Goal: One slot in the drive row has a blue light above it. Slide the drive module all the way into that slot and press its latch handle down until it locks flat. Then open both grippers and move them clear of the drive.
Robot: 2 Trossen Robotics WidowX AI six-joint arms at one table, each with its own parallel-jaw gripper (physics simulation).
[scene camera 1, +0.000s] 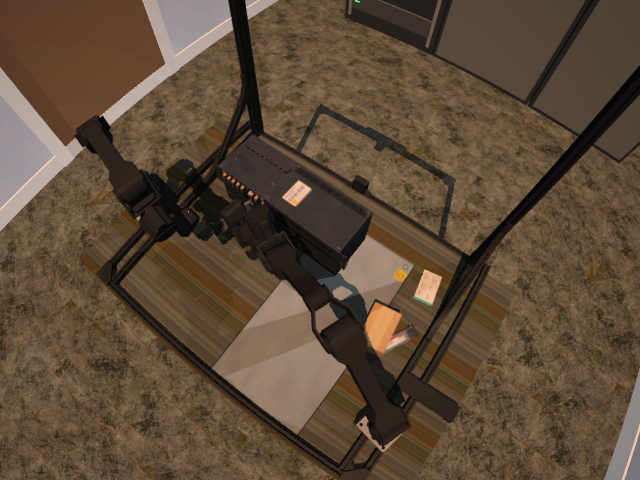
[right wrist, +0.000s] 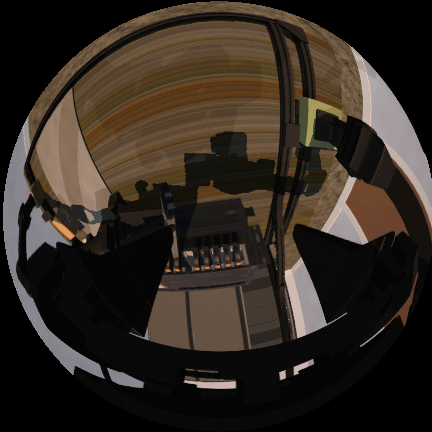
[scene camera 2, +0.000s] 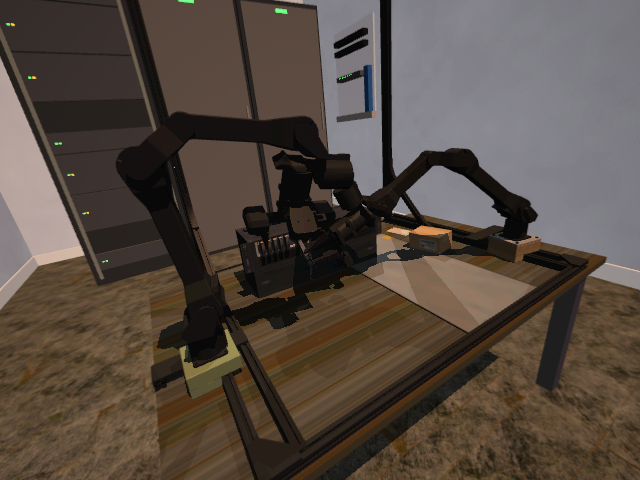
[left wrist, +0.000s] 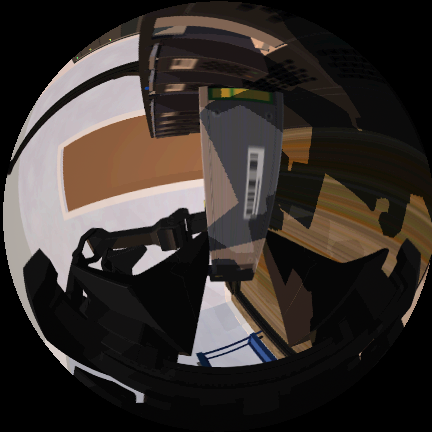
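Note:
The drive module, a long grey box with a barcode label and a gold-green connector end, points toward the drive chassis. My left gripper is shut on the module near its handle end. In the left wrist view a small blue light shows on the chassis edge, left of the connector end. Whether the module's tip is inside a slot cannot be told. The latch handle's angle is unclear. My right gripper is open and empty, in front of and above the drive row with orange-marked drives.
An orange-brown box, a small dark-ended device and a white card lie right of the chassis. A grey mat covers part of the table. Black frame rails surround the work area. Both arms' wrists are close together.

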